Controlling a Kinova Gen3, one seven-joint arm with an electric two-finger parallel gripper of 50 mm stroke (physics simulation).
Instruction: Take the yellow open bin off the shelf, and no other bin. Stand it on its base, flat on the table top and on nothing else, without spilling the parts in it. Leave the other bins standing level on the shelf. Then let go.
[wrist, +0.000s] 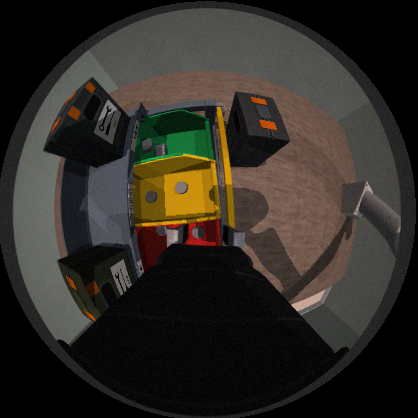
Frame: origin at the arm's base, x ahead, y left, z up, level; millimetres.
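Where they show: gripper, fingertip midpoint: (205, 231); arm's base, origin of the base link: (364, 201).
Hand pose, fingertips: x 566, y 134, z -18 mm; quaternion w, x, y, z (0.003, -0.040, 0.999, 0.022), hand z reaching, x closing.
Things, the pixels of their top centre, and the offset from my fingertips. "pt": a spot on its surface instead. Level surfaces: height alone.
- yellow open bin, surface spot: (192, 207) pt dx +30, dy -30, dz -63 mm
- green bin, surface spot: (172, 122) pt dx +93, dy -199, dz -28 mm
- red bin, surface spot: (152, 245) pt dx +110, dy +63, dz -63 mm
- shelf's yellow front rail, surface spot: (226, 165) pt dx -21, dy -104, dz -11 mm
- dark case, middle of its top: (263, 111) dx -58, dy -176, dz +56 mm
- wooden table, its level: dz -76 mm
The yellow open bin (192, 207) stands on the shelf between the green bin (172, 122) and the red bin (152, 245). It looks level and has two round grey parts in it. The green bin holds grey blocks. The red bin holds round grey parts and is partly hidden by the gripper body. My gripper (205, 231) is open and empty. Its two fingers are spread wide and appear over the red bin and the shelf's front edge, just below the yellow bin's near wall in the view. Their height above the bins is hard to tell.
The shelf's yellow front rail (226, 165) runs beside the bins. Dark toolboxes (85, 125) (95, 275) stand on the shelf's far side. Another dark case (255, 130) stands on the wooden table (310, 165). The arm's grey base (355, 200) is at the right.
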